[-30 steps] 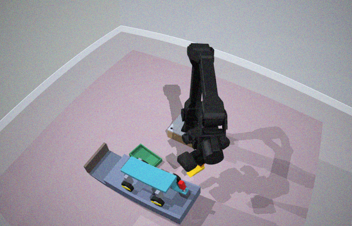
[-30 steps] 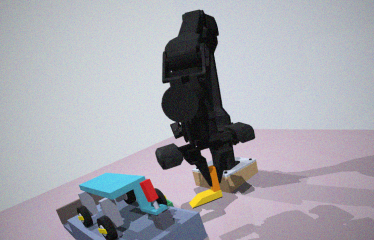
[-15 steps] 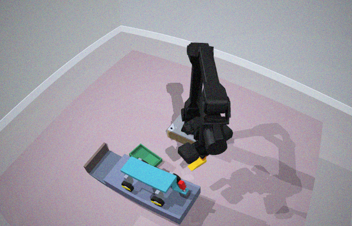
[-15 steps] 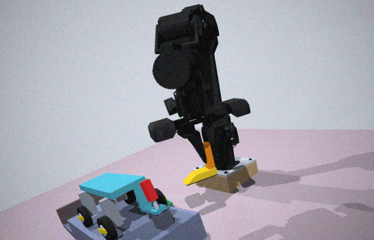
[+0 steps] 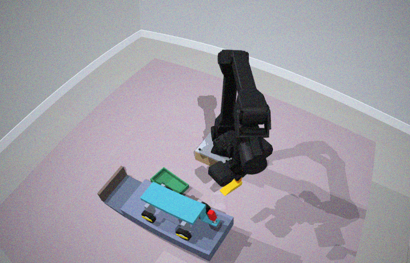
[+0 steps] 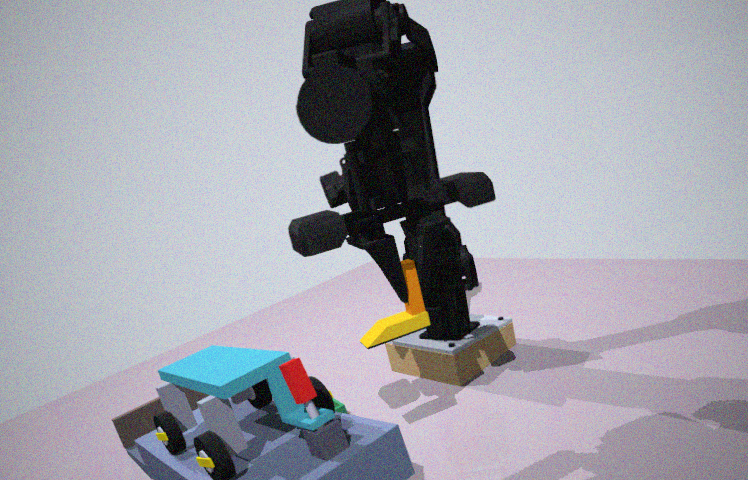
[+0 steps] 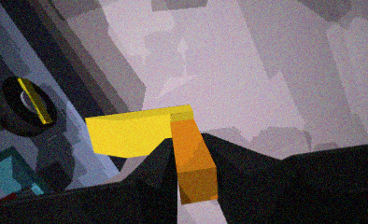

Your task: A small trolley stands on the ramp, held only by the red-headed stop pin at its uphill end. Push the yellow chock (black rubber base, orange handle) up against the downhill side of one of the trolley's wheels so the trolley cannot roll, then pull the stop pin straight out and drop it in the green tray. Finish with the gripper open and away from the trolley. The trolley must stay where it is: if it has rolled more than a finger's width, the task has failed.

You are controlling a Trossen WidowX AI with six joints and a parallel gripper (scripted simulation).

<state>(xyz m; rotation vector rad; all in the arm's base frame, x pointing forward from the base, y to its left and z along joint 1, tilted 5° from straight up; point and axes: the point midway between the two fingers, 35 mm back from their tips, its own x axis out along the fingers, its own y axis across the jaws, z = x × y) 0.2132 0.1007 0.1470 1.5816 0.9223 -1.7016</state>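
My gripper tip is 20 mm short of the yellow chock, 10 mm to the left of it and 10 mm above it. Round my gripper tip: blue-grey ramp 130 mm ahead, 150 mm to the right, 130 mm below; red-headed stop pin 130 mm ahead, 30 mm to the right, 40 mm below; trolley 130 mm ahead, 150 mm to the right, 60 mm below.
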